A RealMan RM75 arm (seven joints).
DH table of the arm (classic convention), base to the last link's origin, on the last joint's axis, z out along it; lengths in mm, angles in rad. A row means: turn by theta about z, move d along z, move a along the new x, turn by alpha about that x. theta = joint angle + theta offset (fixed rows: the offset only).
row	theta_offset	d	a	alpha
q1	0	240.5	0	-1.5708
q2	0	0	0	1.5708
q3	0	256	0	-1.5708
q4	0	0	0	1.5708
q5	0	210	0	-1.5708
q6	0	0	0	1.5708
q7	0	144	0	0
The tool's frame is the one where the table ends.
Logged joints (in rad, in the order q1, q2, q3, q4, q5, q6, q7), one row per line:
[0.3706, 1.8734, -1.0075, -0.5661, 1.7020, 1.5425, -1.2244]
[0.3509, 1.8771, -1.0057, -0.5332, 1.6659, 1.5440, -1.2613]
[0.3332, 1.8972, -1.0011, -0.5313, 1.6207, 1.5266, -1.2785]
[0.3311, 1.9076, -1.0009, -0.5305, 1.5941, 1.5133, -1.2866]
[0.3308, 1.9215, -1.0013, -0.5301, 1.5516, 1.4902, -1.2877]
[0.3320, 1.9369, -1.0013, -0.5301, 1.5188, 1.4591, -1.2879]
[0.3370, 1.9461, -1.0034, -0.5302, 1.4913, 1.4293, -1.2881]
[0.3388, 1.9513, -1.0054, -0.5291, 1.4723, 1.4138, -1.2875]
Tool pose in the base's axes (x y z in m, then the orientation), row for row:
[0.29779, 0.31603, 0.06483, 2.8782, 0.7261, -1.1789]
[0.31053, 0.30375, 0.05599, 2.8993, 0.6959, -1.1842]
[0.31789, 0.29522, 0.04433, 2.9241, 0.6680, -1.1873]
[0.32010, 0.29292, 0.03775, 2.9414, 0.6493, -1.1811]
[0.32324, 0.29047, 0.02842, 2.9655, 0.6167, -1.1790]
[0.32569, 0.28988, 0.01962, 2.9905, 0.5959, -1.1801]
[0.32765, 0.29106, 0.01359, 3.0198, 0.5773, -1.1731]
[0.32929, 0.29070, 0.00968, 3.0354, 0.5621, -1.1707]
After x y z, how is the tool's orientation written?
As angles about the fixed x, y, z axes (roll, pitch, yaw), in radians.
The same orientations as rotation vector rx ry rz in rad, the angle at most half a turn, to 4 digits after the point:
[-2.3625, 1.4135, 1.0707]
[-2.3643, 1.4430, 1.0208]
[-2.3638, 1.4681, 0.9696]
[-2.3707, 1.4756, 0.9363]
[-2.3782, 1.4956, 0.8813]
[-2.3737, 1.5108, 0.8362]
[-2.3721, 1.5153, 0.7910]
[-2.3734, 1.5213, 0.7611]

